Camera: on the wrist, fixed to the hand. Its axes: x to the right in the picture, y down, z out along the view.
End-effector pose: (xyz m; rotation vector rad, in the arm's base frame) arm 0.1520 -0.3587 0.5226 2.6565 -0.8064 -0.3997
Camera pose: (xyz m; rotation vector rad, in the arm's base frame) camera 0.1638 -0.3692 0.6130 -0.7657 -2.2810 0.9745
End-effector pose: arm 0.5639 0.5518 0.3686 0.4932 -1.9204 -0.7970
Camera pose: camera 0.6379 0.5516 0.4228 -1.7678 -0.0831 1.1179
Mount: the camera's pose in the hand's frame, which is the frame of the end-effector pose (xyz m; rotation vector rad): 0.0004 0.0380 -0.0835 0.2399 -0.7154 -2.9857
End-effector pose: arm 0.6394 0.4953 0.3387 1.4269 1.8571 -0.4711
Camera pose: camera 0.6476 0.5638 0.3992 2.1345 -1.4114 1.6746
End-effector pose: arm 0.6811 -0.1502 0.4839 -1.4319 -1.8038 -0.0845
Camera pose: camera 0.7583 -0.1790 0.5242 -2.0184 1.9318 0.5985
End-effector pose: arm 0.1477 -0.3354 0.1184 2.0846 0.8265 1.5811
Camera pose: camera 0.0760 -0.3668 0.1662 -0.2741 1.7153 -0.8703
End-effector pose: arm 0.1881 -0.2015 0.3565 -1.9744 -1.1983 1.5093
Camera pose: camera 0.2797 -0.2067 0.3580 1.2941 -1.6974 0.0701
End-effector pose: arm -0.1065 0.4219 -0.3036 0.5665 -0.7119 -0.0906
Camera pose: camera -0.0569 0.4924 -0.3349 -1.1754 -0.1248 2.6589
